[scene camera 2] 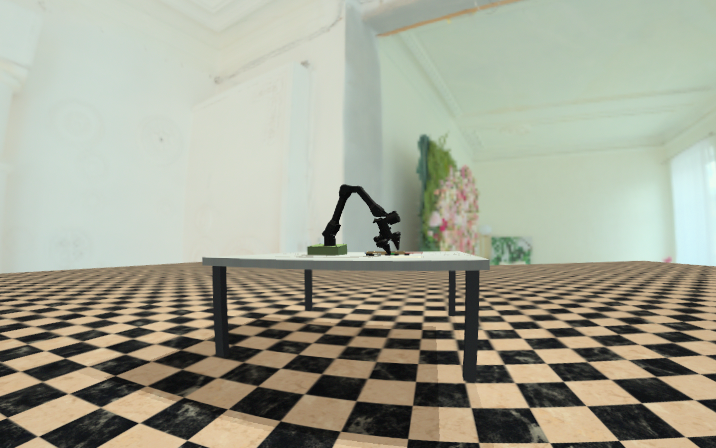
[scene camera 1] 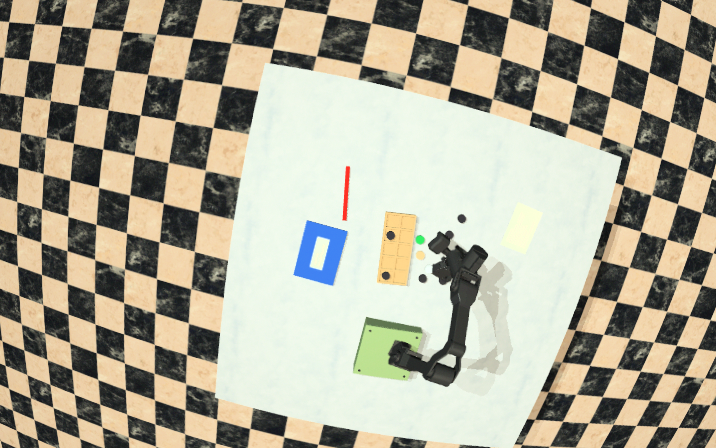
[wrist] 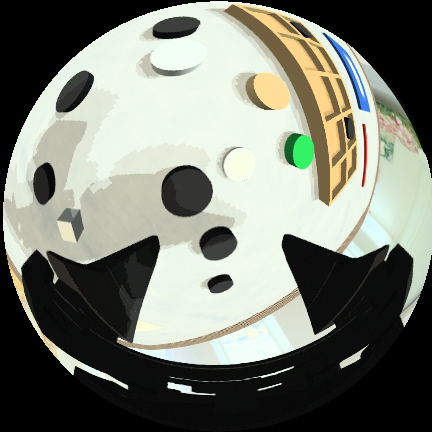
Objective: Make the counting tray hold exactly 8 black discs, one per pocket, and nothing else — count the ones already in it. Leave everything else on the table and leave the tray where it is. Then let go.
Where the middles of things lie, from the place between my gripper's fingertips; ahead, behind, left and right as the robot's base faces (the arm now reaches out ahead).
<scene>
The green disc [wrist: 298,148] is 8 cm to the left of my hand, 4 cm behind it and 1 cm below it. Also, from my hand: tan counting tray [scene camera 1: 395,254] (14 cm to the left, 10 cm behind, 1 cm below); tan disc [wrist: 267,91] (9 cm behind, 6 cm to the left, 1 cm below).
</scene>
